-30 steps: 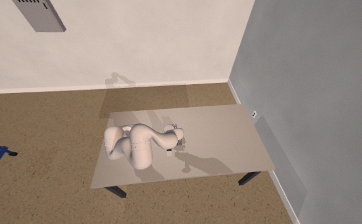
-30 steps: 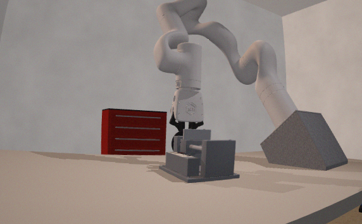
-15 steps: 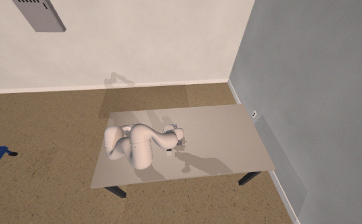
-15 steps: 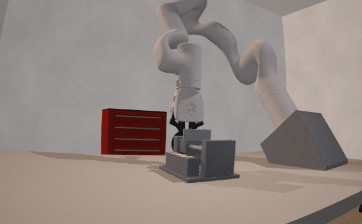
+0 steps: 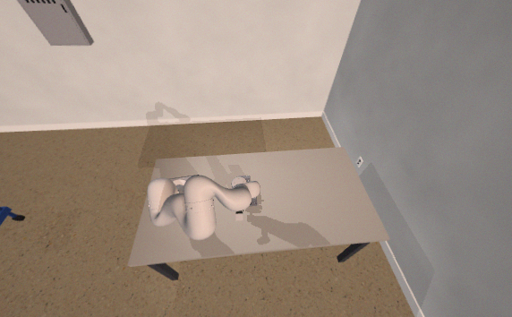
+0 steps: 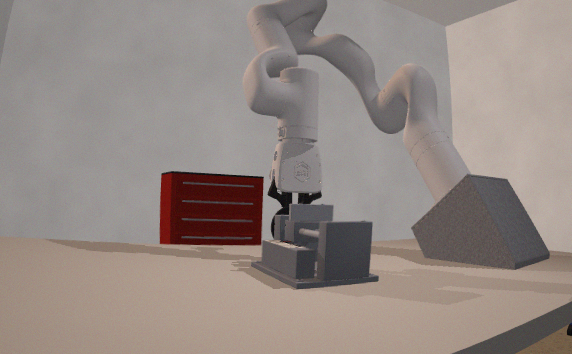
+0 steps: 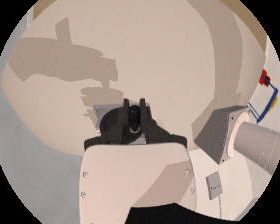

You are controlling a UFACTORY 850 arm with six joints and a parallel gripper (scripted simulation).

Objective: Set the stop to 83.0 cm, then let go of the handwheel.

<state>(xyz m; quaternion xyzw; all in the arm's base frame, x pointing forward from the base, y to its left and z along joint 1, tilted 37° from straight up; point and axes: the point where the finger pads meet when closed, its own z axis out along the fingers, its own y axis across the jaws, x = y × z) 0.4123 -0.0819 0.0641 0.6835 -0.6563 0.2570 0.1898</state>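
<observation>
The handwheel is 10 mm ahead of my hand, 20 mm to the left of it and 10 mm below it.
</observation>
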